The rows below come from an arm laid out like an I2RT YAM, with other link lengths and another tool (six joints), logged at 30 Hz.
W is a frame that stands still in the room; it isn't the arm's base.
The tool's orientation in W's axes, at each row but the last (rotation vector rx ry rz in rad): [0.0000, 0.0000, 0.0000]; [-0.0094, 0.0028, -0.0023]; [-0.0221, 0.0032, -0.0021]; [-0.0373, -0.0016, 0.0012]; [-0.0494, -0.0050, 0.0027]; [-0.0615, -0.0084, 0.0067]
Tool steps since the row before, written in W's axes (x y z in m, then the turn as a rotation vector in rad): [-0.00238, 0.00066, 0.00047, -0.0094, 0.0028, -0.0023]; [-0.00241, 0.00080, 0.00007, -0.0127, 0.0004, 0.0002]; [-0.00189, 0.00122, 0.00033, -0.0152, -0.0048, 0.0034]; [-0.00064, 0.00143, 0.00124, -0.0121, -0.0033, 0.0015]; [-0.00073, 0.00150, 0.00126, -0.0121, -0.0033, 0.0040]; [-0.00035, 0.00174, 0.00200, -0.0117, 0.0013, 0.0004]
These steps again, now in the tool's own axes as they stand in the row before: [-0.00238, 0.00066, 0.00047, -0.0094, 0.0028, -0.0023]; [-0.00241, 0.00079, 0.00007, -0.0127, 0.0004, 0.0002]; [-0.00189, 0.00121, 0.00035, -0.0152, -0.0049, 0.0032]; [-0.00064, 0.00138, 0.00129, -0.0121, -0.0033, 0.0014]; [-0.00072, 0.00144, 0.00134, -0.0121, -0.0035, 0.0039]; [-0.00032, 0.00162, 0.00211, -0.0117, 0.0013, 0.0006]
